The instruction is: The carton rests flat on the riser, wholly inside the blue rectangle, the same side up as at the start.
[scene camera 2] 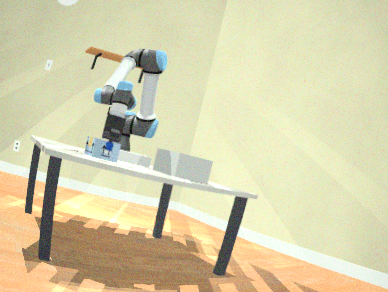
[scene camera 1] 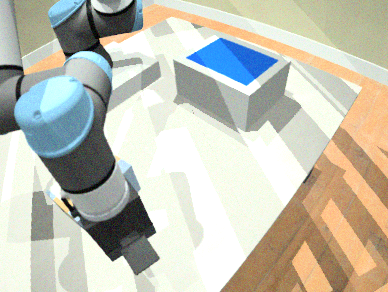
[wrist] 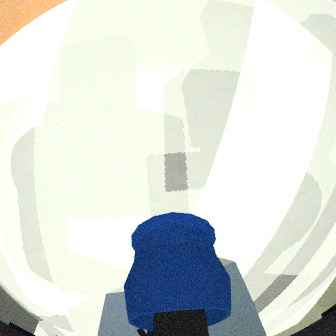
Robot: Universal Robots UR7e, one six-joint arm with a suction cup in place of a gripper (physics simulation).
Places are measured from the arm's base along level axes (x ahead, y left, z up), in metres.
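Where they show: hand at its tool point: [scene camera 2: 108,149] [wrist: 173,244].
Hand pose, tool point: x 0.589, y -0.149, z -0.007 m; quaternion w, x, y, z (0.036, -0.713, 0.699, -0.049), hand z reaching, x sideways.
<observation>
Each offset is from my tool point to the centre of the thing. Level surfaces: height alone.
The light blue carton [scene camera 1: 131,175] [scene camera 2: 115,154] [wrist: 247,310] stands upright on the table, its arrow marks showing in scene camera 2. My gripper's blue suction cup [scene camera 2: 109,146] [wrist: 173,225] points down and overlaps the carton's near face in scene camera 2; it looks to be beside that face. In the wrist view its tip reaches past the carton's edge, over bare table. It carries nothing that I can see; its rim contact is hidden. The wrist hides the cup in scene camera 1. The grey riser @[0.252 m back, 0.447 m left, 0.008 m up] [scene camera 1: 210,95] [scene camera 2: 182,165] bears the blue rectangle @[0.252 m back, 0.447 m left, 0.068 m up] [scene camera 1: 232,60], with nothing on it.
A low, light grey block [scene camera 1: 135,82] [scene camera 2: 135,158] stands between the arm's base side and the riser. The white table @[0.052 m down] [scene camera 1: 220,185] [scene camera 2: 227,190] ends at a long edge on the right in scene camera 1, with wooden floor beyond.
</observation>
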